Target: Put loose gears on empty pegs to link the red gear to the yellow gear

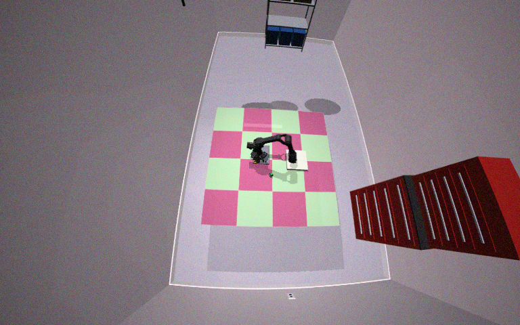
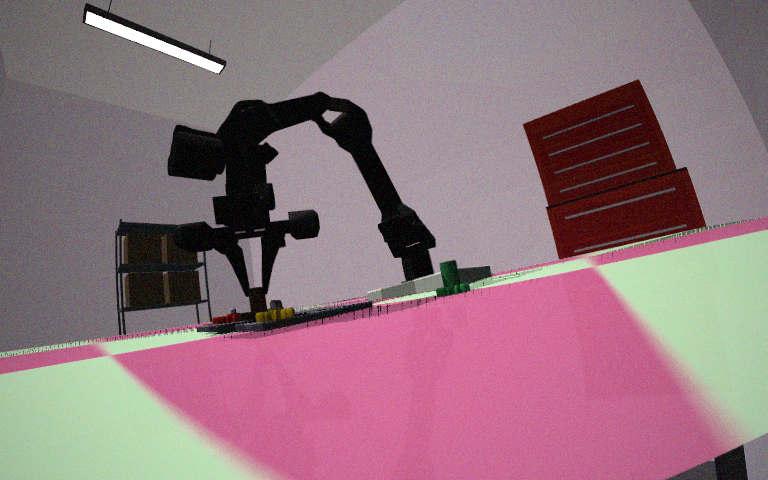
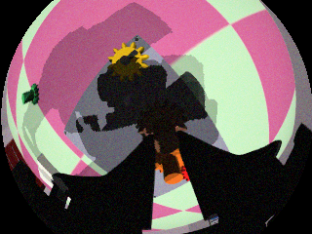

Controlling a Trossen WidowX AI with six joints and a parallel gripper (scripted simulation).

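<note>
The brown gear lies 1 cm below my gripper tip. Round my gripper tip: orange gear: 5 cm to the right, 2 cm below, 2 cm behind; then grey board: 4 cm below, 4 cm behind, 2 cm to the right; then yellow gear: 7 cm to the left, 2 cm below, 1 cm ahead.
</note>
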